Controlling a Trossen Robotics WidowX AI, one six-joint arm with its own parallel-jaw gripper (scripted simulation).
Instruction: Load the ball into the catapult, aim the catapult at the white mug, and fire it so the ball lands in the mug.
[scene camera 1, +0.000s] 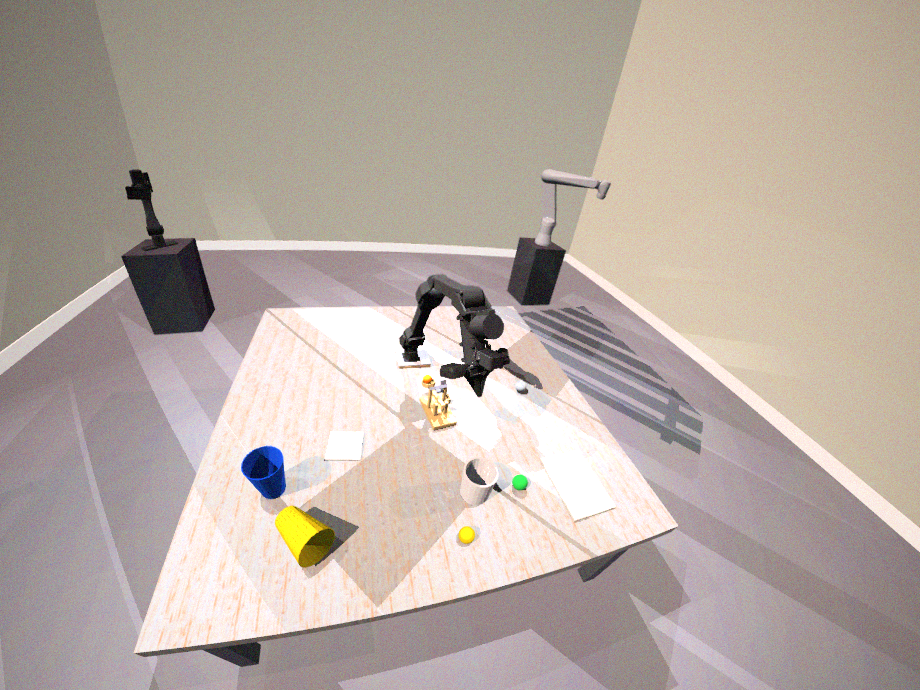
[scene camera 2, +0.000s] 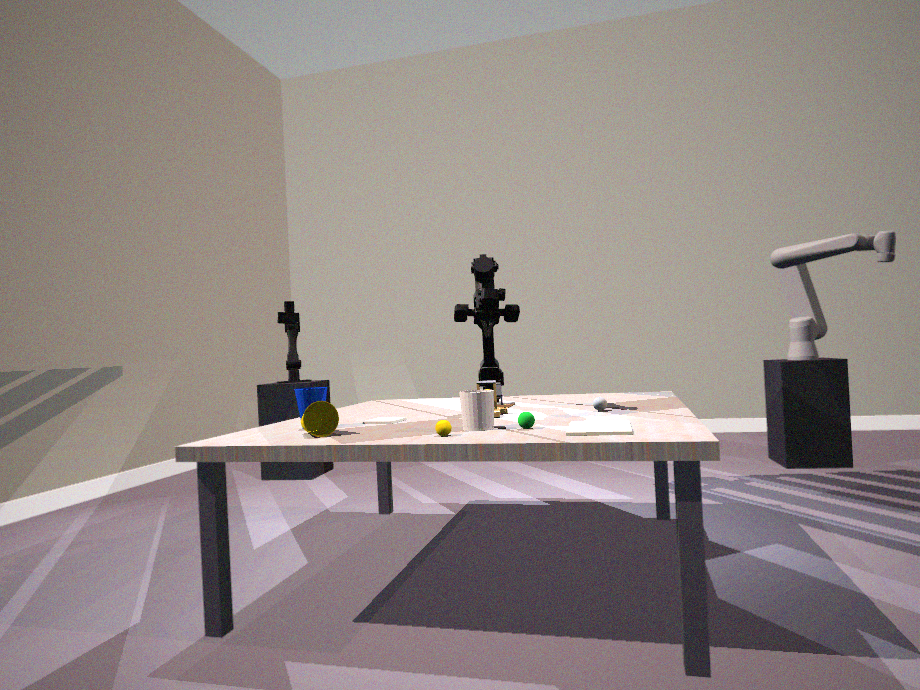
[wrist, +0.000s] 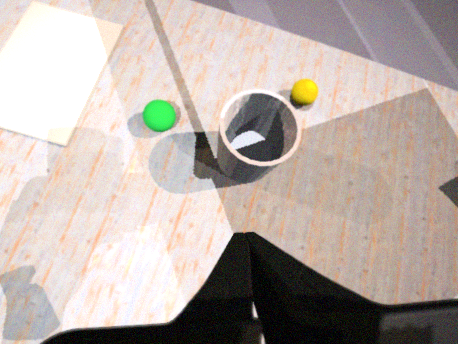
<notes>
My gripper is shut, with nothing in its grasp. Further things: a white mug, a wooden catapult and a yellow cup.
My gripper shows as well in scene camera 2 and in the wrist view.
</notes>
